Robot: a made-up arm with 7 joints.
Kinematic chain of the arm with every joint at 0, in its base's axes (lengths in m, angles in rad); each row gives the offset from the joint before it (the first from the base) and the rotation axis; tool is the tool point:
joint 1: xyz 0 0 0.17 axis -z
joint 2: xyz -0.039 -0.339 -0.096 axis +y
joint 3: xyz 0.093 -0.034 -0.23 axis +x
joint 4: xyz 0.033 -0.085 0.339 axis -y
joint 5: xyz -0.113 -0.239 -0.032 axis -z
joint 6: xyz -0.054 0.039 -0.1 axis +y
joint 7: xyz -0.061 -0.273 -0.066 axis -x
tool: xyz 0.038 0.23 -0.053
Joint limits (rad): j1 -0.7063..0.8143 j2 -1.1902..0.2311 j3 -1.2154..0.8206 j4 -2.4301..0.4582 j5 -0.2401..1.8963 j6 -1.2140..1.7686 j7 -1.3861..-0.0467
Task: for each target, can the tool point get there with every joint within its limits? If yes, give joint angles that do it. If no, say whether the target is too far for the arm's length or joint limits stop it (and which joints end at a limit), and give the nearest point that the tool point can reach.
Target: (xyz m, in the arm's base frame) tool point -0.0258 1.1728 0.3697
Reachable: no: joint limits stop it (at a limit: joint 1, joint 2, joint 3, joint 6, joint 7) | nearest point -0.1506 0.3666 0.2876 | short by 0.820 m
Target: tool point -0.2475 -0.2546 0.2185
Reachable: yes | joints 0.1605 -0.6305 -0.9988 -0.4679 1.1903 1.4870 -0.7394
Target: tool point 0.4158 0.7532 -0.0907
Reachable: no: joint limits stop it (at a limit: joint 1, joint 2, joint 3, joint 4, joint 7) | nearest point 0.1843 0.2943 0.1831 | short by 0.582 m
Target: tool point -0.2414 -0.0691 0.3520
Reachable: yes | joints 0.4296 -0.4528 -0.8449 -1.8765 1.2448 -0.3650 -0.2871
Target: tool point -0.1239 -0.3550 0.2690
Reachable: yes | joints -0.1754 -0.4016 -0.8091 -0.4608 0.9048 0.4306 -0.7907
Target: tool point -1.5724 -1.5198 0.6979
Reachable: no: too far | nearest point -0.7617 -0.8677 0.2855 | short by 1.119 m
